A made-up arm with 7 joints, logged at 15 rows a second.
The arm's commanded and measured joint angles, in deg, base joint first. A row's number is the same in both.
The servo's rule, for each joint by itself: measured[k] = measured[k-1] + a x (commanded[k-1-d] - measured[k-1]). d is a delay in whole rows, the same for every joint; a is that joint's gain. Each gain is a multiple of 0.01, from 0.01 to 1. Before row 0 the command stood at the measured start. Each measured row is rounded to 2 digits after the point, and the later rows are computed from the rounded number. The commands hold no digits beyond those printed.
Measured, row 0:
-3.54 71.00 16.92 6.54 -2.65 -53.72 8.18
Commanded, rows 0 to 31:
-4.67 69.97 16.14 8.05 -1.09 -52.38 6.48
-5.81 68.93 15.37 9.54 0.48 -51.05 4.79
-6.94 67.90 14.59 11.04 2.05 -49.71 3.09
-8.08 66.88 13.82 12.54 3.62 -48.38 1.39
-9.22 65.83 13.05 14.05 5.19 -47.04 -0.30
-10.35 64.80 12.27 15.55 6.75 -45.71 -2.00
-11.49 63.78 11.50 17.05 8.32 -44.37 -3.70
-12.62 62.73 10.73 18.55 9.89 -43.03 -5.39
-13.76 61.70 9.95 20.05 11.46 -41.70 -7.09
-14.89 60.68 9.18 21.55 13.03 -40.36 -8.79
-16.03 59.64 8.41 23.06 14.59 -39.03 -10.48
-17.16 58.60 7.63 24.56 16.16 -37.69 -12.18
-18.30 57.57 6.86 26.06 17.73 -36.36 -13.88
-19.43 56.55 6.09 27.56 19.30 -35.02 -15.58
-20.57 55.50 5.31 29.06 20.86 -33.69 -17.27
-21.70 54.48 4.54 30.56 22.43 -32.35 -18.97
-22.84 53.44 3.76 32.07 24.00 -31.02 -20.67
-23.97 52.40 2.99 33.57 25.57 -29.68 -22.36
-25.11 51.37 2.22 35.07 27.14 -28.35 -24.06
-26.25 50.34 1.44 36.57 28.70 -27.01 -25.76
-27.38 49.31 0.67 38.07 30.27 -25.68 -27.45
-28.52 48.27 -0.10 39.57 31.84 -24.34 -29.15
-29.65 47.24 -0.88 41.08 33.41 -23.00 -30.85
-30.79 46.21 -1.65 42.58 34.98 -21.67 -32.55
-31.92 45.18 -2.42 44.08 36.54 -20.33 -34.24
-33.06 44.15 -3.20 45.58 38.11 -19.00 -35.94
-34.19 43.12 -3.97 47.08 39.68 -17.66 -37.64
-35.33 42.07 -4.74 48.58 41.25 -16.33 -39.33
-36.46 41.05 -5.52 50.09 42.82 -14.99 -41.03
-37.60 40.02 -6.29 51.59 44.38 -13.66 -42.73
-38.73 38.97 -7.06 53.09 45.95 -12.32 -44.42
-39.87 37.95 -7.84 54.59 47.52 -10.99 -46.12
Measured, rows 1 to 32:
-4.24 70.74 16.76 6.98 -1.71 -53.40 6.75
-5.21 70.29 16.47 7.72 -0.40 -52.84 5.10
-6.28 69.69 16.08 8.68 1.07 -52.09 3.41
-7.40 68.99 15.61 9.80 2.60 -51.20 1.71
-8.53 68.20 15.07 11.03 4.15 -50.20 0.02
-9.66 67.35 14.48 12.34 5.71 -49.12 -1.68
-10.79 66.46 13.85 13.71 7.28 -47.98 -3.38
-11.92 65.53 13.19 15.11 8.85 -46.79 -5.07
-13.06 64.57 12.51 16.54 10.42 -45.57 -6.77
-14.19 63.60 11.81 17.99 11.99 -44.32 -8.47
-15.33 62.61 11.10 19.46 13.55 -43.05 -10.16
-16.46 61.61 10.37 20.94 15.12 -41.76 -11.86
-17.60 60.60 9.63 22.42 16.69 -40.46 -13.56
-18.73 59.59 8.89 23.91 18.26 -39.15 -15.26
-19.87 58.57 8.14 25.40 19.82 -37.84 -16.95
-21.00 57.55 7.38 26.90 21.39 -36.52 -18.65
-22.14 56.52 6.62 28.40 22.96 -35.20 -20.35
-23.27 55.49 5.86 29.90 24.53 -33.88 -22.04
-24.41 54.46 5.10 31.40 26.10 -32.55 -23.74
-25.55 53.43 4.33 32.90 27.66 -31.22 -25.44
-26.68 52.40 3.56 34.40 29.23 -29.89 -27.13
-27.82 51.37 2.79 35.90 30.80 -28.56 -28.83
-28.95 50.34 2.02 37.40 32.37 -27.23 -30.53
-30.09 49.31 1.25 38.90 33.94 -25.90 -32.23
-31.22 48.28 0.48 40.40 35.50 -24.56 -33.92
-32.36 47.25 -0.29 41.90 37.07 -23.23 -35.62
-33.49 46.22 -1.06 43.40 38.64 -21.89 -37.32
-34.63 45.18 -1.83 44.90 40.21 -20.56 -39.01
-35.76 44.15 -2.60 46.41 41.78 -19.22 -40.71
-36.90 43.12 -3.37 47.91 43.34 -17.89 -42.41
-38.03 42.08 -4.14 49.41 44.91 -16.55 -44.10
-39.17 41.05 -4.92 50.91 46.48 -15.22 -45.80
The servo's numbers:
d 0
a 0.62 0.25 0.21 0.29 0.60 0.24 0.84

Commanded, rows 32 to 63:
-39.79 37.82 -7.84 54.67 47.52 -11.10 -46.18
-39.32 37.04 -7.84 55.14 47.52 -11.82 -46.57
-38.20 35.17 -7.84 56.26 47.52 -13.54 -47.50
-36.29 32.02 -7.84 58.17 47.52 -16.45 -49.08
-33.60 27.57 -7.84 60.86 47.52 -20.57 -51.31
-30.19 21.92 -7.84 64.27 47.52 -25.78 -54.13
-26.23 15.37 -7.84 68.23 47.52 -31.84 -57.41
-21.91 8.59 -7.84 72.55 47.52 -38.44 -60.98
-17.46 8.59 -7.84 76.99 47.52 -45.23 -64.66
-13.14 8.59 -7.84 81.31 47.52 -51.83 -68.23
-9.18 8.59 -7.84 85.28 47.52 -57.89 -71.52
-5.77 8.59 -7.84 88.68 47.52 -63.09 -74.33
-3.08 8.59 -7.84 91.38 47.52 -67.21 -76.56
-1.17 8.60 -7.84 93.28 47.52 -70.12 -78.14
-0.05 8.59 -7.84 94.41 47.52 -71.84 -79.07
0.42 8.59 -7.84 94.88 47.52 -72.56 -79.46
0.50 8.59 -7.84 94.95 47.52 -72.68 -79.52
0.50 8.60 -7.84 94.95 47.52 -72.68 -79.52
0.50 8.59 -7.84 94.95 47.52 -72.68 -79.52
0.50 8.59 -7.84 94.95 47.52 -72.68 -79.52
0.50 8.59 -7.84 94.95 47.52 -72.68 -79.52
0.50 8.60 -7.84 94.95 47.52 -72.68 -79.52
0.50 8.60 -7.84 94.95 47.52 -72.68 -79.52
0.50 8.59 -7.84 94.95 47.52 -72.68 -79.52
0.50 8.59 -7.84 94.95 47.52 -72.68 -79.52
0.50 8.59 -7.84 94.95 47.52 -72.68 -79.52
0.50 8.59 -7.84 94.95 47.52 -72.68 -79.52
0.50 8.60 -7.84 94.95 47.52 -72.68 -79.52
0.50 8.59 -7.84 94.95 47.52 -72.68 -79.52
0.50 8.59 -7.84 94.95 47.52 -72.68 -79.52
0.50 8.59 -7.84 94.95 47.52 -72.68 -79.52
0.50 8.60 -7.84 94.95 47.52 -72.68 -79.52
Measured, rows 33 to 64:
-39.55 40.24 -5.53 52.00 47.10 -14.23 -46.12
-39.41 39.44 -6.02 52.91 47.35 -13.65 -46.50
-38.66 38.37 -6.40 53.88 47.45 -13.62 -47.34
-37.19 36.78 -6.70 55.12 47.49 -14.30 -48.80
-34.96 34.48 -6.94 56.78 47.51 -15.80 -50.91
-32.00 31.34 -7.13 58.95 47.52 -18.20 -53.61
-28.42 27.35 -7.28 61.64 47.52 -21.47 -56.80
-24.38 22.66 -7.40 64.80 47.52 -25.54 -60.31
-20.09 19.14 -7.49 68.34 47.52 -30.27 -63.96
-15.78 16.50 -7.56 72.10 47.52 -35.44 -67.55
-11.69 14.52 -7.62 75.92 47.52 -40.83 -70.88
-8.02 13.04 -7.67 79.62 47.52 -46.17 -73.78
-4.96 11.93 -7.71 83.03 47.52 -51.22 -76.12
-2.61 11.10 -7.74 86.00 47.52 -55.76 -77.82
-1.02 10.47 -7.76 88.44 47.52 -59.62 -78.87
-0.13 10.00 -7.78 90.31 47.52 -62.73 -79.37
0.26 9.65 -7.79 91.66 47.52 -65.12 -79.50
0.41 9.39 -7.80 92.61 47.52 -66.93 -79.52
0.47 9.19 -7.81 93.29 47.52 -68.31 -79.52
0.49 9.04 -7.82 93.77 47.52 -69.36 -79.52
0.50 8.93 -7.82 94.11 47.52 -70.16 -79.52
0.50 8.85 -7.82 94.35 47.52 -70.76 -79.52
0.50 8.79 -7.82 94.52 47.52 -71.22 -79.52
0.50 8.74 -7.82 94.64 47.52 -71.57 -79.52
0.50 8.70 -7.82 94.73 47.52 -71.84 -79.52
0.50 8.67 -7.82 94.79 47.52 -72.04 -79.52
0.50 8.65 -7.82 94.84 47.52 -72.19 -79.52
0.50 8.64 -7.82 94.87 47.52 -72.31 -79.52
0.50 8.63 -7.82 94.89 47.52 -72.40 -79.52
0.50 8.62 -7.82 94.91 47.52 -72.47 -79.52
0.50 8.61 -7.82 94.92 47.52 -72.52 -79.52
0.50 8.61 -7.82 94.93 47.52 -72.56 -79.52

